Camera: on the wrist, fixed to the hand. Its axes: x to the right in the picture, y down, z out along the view.
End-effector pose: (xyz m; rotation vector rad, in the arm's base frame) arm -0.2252 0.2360 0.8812 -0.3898 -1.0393 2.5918
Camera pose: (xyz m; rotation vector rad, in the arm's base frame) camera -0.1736 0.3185 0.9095 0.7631 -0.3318 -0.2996
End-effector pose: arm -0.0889 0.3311 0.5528 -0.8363 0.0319 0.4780
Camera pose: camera -0.0614 0.2387 0.5838 -0.0962 -1.1372 -2.3934
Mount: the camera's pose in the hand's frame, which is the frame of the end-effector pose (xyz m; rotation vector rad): -0.0185 -0.0862 -0.0499 -0.0491 -0.0377 -3.0981
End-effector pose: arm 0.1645 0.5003 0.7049 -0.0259 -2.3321 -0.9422
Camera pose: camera 0.1858 0.4081 0.6688 -2.2481 0.0691 0.8489
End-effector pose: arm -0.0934 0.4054 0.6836 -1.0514 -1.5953 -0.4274
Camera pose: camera -0.1336 0.3146 0.7040 -1.8474 1.3077 1.5980
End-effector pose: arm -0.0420 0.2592 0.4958 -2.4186 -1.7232 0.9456
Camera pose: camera -0.0949 0.2924 0.5755 1.4432 -2.1199 -0.0142
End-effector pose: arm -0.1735 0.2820 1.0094 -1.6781 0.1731 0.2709
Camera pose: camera -0.1641 0.2426 1.1022 -0.2952 -2.1839 -1.8779
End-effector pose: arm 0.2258 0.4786 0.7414 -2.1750 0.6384 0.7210
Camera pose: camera 0.2816 0.4956 0.8242 -0.7235 -2.2857 -0.9439
